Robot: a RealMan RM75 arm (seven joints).
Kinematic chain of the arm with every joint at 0, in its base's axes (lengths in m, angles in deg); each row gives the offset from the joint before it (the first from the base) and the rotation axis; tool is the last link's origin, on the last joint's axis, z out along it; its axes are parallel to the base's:
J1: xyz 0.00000 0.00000 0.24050 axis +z
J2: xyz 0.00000 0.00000 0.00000 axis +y
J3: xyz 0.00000 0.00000 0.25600 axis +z
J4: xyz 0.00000 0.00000 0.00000 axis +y
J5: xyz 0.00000 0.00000 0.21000 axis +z
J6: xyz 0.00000 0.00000 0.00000 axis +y
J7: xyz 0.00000 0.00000 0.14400 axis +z
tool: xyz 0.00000 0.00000 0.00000
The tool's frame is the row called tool.
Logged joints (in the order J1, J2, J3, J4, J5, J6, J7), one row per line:
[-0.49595 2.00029 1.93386 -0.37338 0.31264 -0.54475 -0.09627]
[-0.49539 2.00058 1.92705 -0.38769 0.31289 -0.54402 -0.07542]
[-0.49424 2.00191 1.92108 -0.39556 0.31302 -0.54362 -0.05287]
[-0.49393 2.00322 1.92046 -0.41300 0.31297 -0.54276 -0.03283]
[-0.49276 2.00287 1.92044 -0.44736 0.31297 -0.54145 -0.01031]
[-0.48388 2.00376 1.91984 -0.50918 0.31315 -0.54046 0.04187]
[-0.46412 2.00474 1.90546 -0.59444 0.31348 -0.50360 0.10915]
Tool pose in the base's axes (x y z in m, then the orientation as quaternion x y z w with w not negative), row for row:
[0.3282 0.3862 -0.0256 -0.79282 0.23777 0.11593 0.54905]
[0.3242 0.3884 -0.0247 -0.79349 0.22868 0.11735 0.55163]
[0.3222 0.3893 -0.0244 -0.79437 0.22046 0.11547 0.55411]
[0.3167 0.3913 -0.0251 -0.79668 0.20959 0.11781 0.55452]
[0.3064 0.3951 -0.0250 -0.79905 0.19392 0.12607 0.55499]
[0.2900 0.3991 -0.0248 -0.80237 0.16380 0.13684 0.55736]
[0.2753 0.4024 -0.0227 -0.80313 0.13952 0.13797 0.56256]
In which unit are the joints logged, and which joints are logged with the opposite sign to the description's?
The joints are logged in radians. Opposite sign: J1, J3, J7.
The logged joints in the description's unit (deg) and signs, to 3 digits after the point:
[28.416 114.608 -110.802 -21.393 17.913 -31.212 5.516]
[28.384 114.625 -110.412 -22.213 17.927 -31.170 4.321]
[28.318 114.701 -110.070 -22.664 17.935 -31.147 3.029]
[28.300 114.776 -110.034 -23.663 17.932 -31.098 1.881]
[28.233 114.756 -110.033 -25.632 17.932 -31.023 0.591]
[27.724 114.807 -109.999 -29.174 17.942 -30.966 -2.399]
[26.592 114.863 -109.175 -34.059 17.961 -28.854 -6.254]

